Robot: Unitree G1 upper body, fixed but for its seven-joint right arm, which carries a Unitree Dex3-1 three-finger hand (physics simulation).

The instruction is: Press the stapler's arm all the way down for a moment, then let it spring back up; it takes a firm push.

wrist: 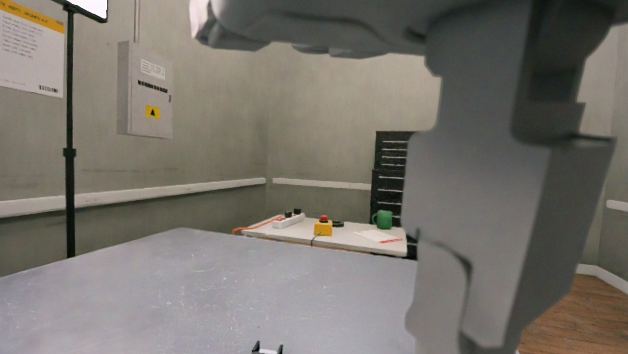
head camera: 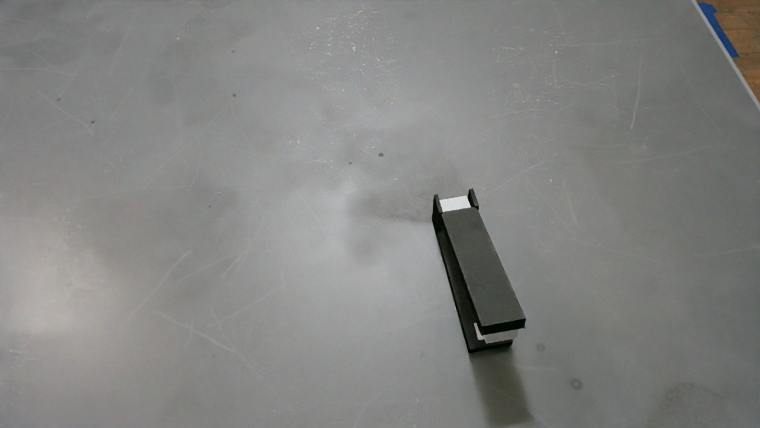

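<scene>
The black stapler stands on the grey table. In the head view it is right of centre, its hinge end with two side plates pointing away and its front end toward the bottom edge. Its arm is raised, with a gap to the base at the front, where a light metal part shows. In the wrist view part of its hinge end shows at the bottom edge. My hand fills the right and top of the wrist view; its fingertips cannot be made out. It does not show in the head view, and nothing touches the stapler there.
The table's far right edge and blue tape on the wooden floor show in the head view. In the wrist view a white side table behind bears a power strip, a yellow box with a red button and a green mug.
</scene>
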